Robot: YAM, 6 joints.
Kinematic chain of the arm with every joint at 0, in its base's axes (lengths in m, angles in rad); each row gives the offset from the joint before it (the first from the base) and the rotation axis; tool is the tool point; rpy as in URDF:
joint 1: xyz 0 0 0.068 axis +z
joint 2: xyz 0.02 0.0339 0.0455 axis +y
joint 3: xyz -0.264 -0.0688 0 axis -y
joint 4: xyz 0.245 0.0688 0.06 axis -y
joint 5: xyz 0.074 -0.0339 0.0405 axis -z
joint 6: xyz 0.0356 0 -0.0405 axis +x
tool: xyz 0 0 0 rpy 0 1.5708 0
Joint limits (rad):
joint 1: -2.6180..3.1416
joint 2: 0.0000..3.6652
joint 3: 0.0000..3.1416
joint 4: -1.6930..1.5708
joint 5: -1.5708..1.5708
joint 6: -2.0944..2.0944
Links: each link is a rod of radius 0.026 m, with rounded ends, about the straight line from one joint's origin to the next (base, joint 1, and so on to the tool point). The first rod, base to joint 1, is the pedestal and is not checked.
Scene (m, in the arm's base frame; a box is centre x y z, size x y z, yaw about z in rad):
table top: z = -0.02
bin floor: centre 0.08 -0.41 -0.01 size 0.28 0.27 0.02 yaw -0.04
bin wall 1: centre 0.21 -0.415 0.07 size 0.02 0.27 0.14 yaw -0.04
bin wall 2: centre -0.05 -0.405 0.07 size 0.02 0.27 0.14 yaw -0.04
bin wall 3: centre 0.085 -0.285 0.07 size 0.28 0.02 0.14 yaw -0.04
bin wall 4: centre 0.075 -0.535 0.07 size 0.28 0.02 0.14 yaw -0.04
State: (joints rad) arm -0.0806 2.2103 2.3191 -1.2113 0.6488 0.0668
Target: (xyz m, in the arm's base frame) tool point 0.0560 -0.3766 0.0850
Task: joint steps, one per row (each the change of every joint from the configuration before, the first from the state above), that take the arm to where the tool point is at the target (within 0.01 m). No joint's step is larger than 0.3 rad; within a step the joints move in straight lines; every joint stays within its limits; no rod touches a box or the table.
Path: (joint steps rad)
1: -0.2564 -0.0232 -0.1068 -0.0572 0.0114 0.0000
2: -0.2564 -0.0232 -0.1067 -0.0571 0.0115 0.0000
3: -0.2563 -0.0232 -0.1068 -0.0572 0.0114 0.0000
4: -0.2564 -0.0232 -0.1068 -0.0572 0.0114 0.0000
5: -0.2564 -0.0232 -0.1067 -0.0572 0.0115 0.0000
6: -0.0005 0.1585 -0.0579 0.0310 -0.0067 0.0000
7: -0.0004 0.1584 -0.0580 0.0310 -0.0067 0.0000

